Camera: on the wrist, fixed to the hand. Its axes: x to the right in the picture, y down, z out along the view.
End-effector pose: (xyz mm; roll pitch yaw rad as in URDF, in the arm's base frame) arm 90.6 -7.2 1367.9 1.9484 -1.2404 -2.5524
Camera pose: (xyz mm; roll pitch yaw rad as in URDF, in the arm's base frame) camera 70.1 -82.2 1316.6 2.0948 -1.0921 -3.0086
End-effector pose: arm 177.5 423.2 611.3 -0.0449 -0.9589 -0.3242
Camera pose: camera 146.9 342.0 577.4 -0.2942 -1.1882 -0.3535
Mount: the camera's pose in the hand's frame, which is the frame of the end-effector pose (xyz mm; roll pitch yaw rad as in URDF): -29.5 -85.9 -20.8 -0.2727 -0.2287 -0.0217
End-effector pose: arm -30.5 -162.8 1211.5 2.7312 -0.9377 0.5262
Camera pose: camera -78.7 -90.1 1178.7 2.5260 -0.7169 0.4318
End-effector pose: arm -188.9 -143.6 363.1 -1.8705 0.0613 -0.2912
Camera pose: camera -210.4 -131.4 453.0 -2.1267 0.1065 -0.0652
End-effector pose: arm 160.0 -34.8 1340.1 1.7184 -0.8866 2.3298
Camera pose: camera 105.1 -25.1 1265.5 1.6871 -0.8042 2.0053
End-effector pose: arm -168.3 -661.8 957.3 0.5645 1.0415 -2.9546
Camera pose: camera -111.2 -588.5 950.7 0.1167 0.8473 3.1168
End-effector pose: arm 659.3 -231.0 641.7 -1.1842 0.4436 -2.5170
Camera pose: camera 625.7 -191.5 719.1 -1.3780 0.3289 -2.3019
